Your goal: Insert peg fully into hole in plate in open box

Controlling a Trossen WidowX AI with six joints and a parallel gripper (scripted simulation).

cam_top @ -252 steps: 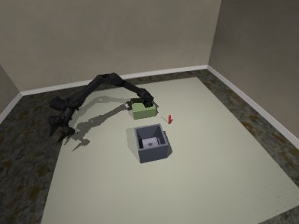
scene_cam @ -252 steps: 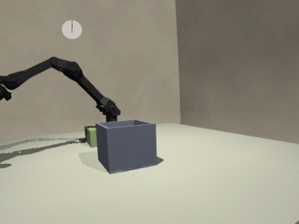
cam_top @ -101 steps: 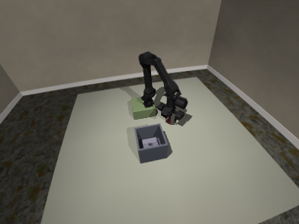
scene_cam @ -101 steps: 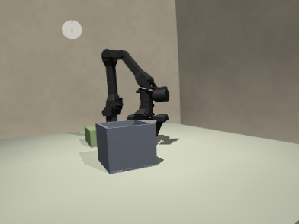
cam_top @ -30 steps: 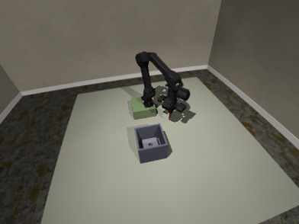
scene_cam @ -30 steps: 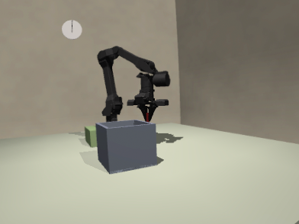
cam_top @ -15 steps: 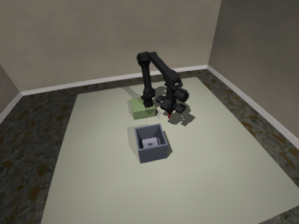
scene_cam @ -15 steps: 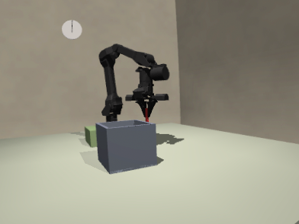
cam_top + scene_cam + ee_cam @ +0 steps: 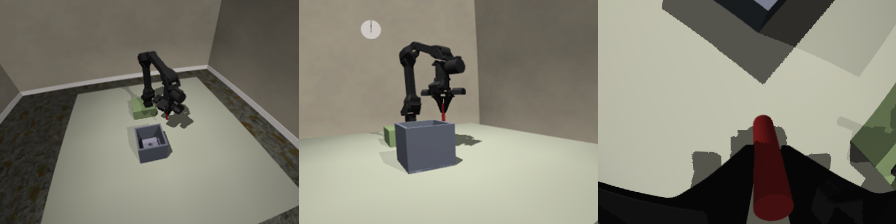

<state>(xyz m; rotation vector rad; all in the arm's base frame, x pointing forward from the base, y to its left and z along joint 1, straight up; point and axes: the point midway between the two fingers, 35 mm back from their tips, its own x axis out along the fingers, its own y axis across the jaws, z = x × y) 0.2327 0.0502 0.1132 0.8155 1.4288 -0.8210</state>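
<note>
My hand is 100 mm short of the pale plate, 150 mm to the left of it and 150 mm above it. Also, from my hand: red peg 40 mm below.
</note>
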